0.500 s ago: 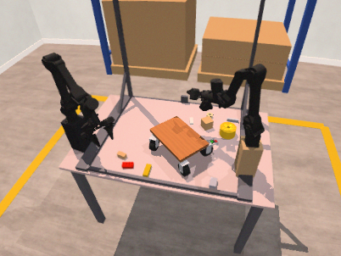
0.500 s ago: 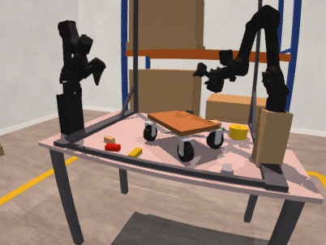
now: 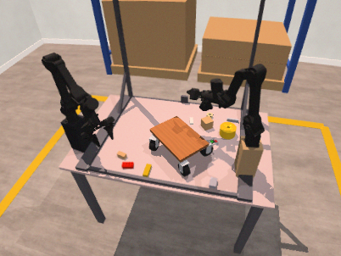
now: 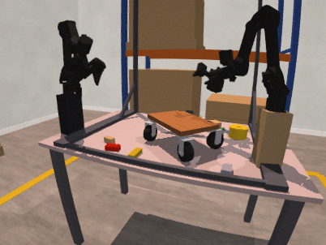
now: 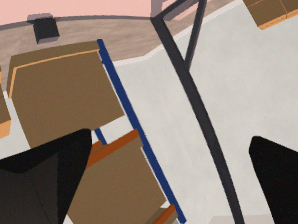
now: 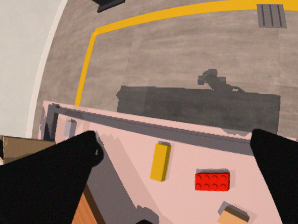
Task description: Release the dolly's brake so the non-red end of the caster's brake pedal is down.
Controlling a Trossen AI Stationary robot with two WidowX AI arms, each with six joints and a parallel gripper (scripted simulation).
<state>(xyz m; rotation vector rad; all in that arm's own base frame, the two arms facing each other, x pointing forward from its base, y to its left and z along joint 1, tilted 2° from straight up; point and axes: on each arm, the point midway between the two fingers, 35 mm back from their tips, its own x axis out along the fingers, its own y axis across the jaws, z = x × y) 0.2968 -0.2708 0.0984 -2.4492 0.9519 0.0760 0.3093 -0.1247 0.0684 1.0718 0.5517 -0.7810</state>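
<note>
The brake pedal is 14 cm ahead of my left hand, 13 cm to the left of it and 22 cm below it. Also, from my left hand: red brick 35 cm ahead, 33 cm to the right, 29 cm below; then tan block 29 cm ahead, 39 cm to the right, 29 cm below.
</note>
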